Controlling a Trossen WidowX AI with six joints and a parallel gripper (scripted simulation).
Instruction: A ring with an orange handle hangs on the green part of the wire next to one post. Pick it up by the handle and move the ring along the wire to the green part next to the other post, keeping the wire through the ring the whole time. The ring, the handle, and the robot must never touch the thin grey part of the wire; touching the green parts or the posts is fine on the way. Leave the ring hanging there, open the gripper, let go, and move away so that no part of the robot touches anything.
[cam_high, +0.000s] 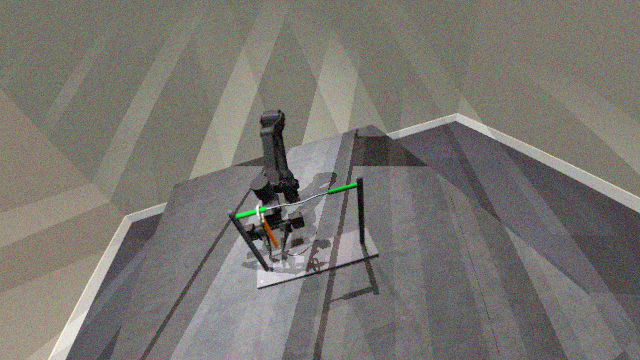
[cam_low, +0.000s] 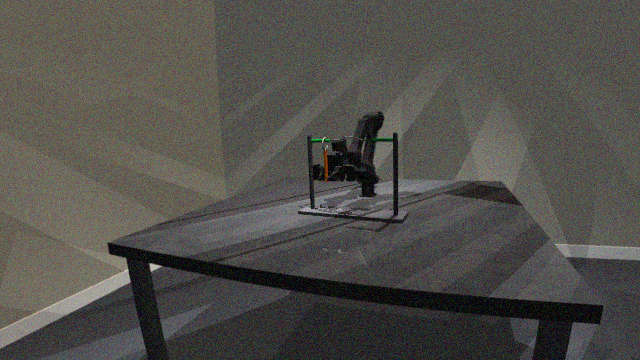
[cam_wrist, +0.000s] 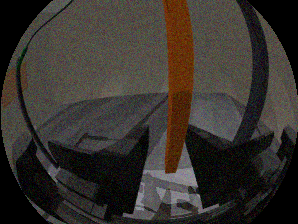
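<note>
My gripper tip is 90 mm below the ring with orange handle and 30 mm past it.
</note>
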